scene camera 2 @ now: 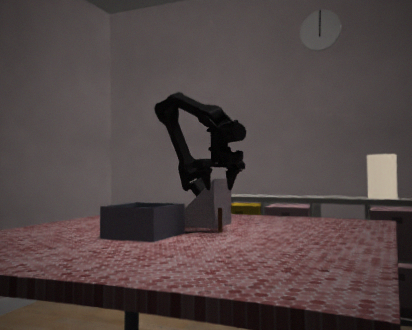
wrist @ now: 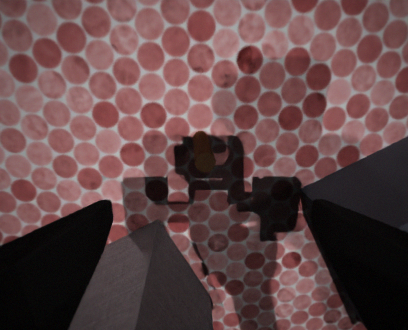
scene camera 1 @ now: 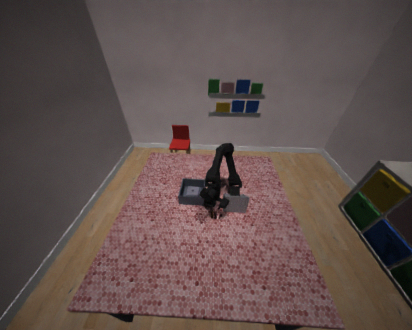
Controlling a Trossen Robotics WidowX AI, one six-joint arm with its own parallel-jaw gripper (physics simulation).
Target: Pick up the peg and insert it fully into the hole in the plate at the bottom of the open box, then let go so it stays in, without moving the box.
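Frame: origin at the arm's base, x up, y right, z ahead, level; millimetres.
Where they show: gripper, fingertip midpoint: point(scene camera 2: 219, 190) point(wrist: 212, 209); arm's base at its link origin: point(scene camera 2: 205, 195) point(scene camera 1: 235, 195).
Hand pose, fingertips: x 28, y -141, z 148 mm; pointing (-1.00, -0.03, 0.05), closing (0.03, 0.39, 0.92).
Note:
Things, the pixels of their top centre, and the offset from my fingertips. Level surfaces: height alone.
- brown peg at its top centre: point(wrist: 205, 162) point(scene camera 2: 220, 208) dx -61, dy -2, dz +2 mm
- open dark grey box at its top centre: point(scene camera 2: 144, 205) point(scene camera 1: 192, 187) dx -43, dy +176, dz +182 mm
- plate at its top centre: point(scene camera 1: 192, 190) dx -80, dy +176, dz +182 mm
- tiled table top at its surface level: dx -141 mm
The brown peg point(scene camera 2: 220, 220) point(wrist: 202, 152) stands upright on the table; I cannot make it out clearly in scene camera 1. The open dark grey box point(scene camera 1: 191, 201) point(scene camera 2: 127, 224) point(wrist: 367, 185) stands to the left of the peg in both scene views. The plate point(scene camera 1: 193, 190) with a small dark hole shows at the bottom of the box. My gripper point(scene camera 1: 214, 202) point(scene camera 2: 218, 189) point(wrist: 212, 209) is open and empty, pointing down, with its fingertips above the height of the peg's top. In the wrist view the peg appears between the two fingers sideways, a little beyond the line of their tips.
A light grey block with a sloped side point(scene camera 1: 239, 203) point(scene camera 2: 207, 207) point(wrist: 135, 280) stands close to the peg, beside the arm's base. In the wrist view it shows near the left finger, and the box near the right one. The tiled table top point(scene camera 1: 200, 270) point(scene camera 2: 280, 265) lies under everything.

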